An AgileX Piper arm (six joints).
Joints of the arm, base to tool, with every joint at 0 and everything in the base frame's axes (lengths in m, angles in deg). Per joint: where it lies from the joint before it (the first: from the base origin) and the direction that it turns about. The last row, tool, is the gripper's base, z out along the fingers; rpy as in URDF.
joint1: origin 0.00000 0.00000 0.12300 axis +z
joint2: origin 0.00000 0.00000 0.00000 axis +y
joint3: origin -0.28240 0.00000 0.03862 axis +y
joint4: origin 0.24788 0.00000 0.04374 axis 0.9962 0 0.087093
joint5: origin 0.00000 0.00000 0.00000 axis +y
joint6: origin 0.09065 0.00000 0.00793 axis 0.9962 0 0.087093
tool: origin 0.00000 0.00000 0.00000 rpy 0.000 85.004 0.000
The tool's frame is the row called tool.
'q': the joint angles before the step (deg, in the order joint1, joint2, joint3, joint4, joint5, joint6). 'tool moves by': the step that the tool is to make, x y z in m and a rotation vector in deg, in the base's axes. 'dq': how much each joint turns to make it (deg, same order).
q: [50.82, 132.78, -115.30, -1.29, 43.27, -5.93]
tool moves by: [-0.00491, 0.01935, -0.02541, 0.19, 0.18, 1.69]
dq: [1.69, 4.40, -2.55, 0.28, -1.89, -0.04]
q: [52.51, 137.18, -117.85, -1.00, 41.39, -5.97]
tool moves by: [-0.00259, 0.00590, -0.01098, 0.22, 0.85, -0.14]
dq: [0.56, 1.55, -0.55, 0.42, -0.65, 0.72]
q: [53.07, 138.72, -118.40, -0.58, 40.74, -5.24]
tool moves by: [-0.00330, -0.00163, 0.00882, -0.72, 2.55, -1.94]
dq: [0.14, -0.64, -1.20, 0.36, 3.96, 2.34]
